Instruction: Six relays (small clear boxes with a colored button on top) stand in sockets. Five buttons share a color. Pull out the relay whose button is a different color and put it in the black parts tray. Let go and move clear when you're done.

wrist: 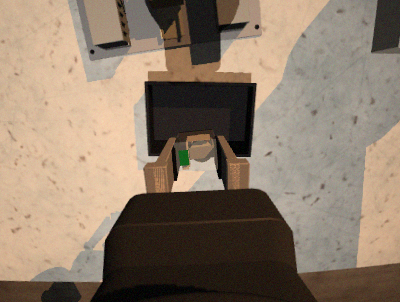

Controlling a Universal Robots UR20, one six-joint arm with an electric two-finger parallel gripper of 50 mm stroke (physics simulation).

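Places are measured from the arm's base along level axes (x back, y left, z down), in metres.
Where they show: gripper, fingertip midpoint: (pixel 196 149).
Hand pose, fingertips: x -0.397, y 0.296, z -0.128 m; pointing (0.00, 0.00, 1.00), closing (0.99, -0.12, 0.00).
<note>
After its pixels a point has its place.
My gripper (pixel 196 149) @[x -0.397, y 0.296, z -0.128 m] is shut on the relay with the green button (pixel 192 151) @[x -0.401, y 0.288, z -0.159 m], a small clear box. The green button shows at the relay's left side, between the two fingers. The black parts tray (pixel 148 120) @[x -0.469, y 0.298, z 0.020 m] lies in the middle of the view. The held relay overlaps the tray's near edge in the view and appears above it; its exact height cannot be told. The inside of the tray that shows has no relay in it. The relays in their sockets do not show in the wrist view.
Part of the grey panel (pixel 245 29) @[x -0.334, y 0.152, z 0.051 m] with a slotted wire duct (pixel 104 22) @[x -0.530, y 0.170, z 0.012 m] shows at the top, beyond the tray. A dark grey object (pixel 386 25) @[x -0.124, y 0.125, z 0.031 m] stands at the top right corner. A brown strip (pixel 350 282) runs along the bottom. Shadows cross the speckled table top (pixel 55 150) @[x -0.644, y 0.369, z 0.055 m].
</note>
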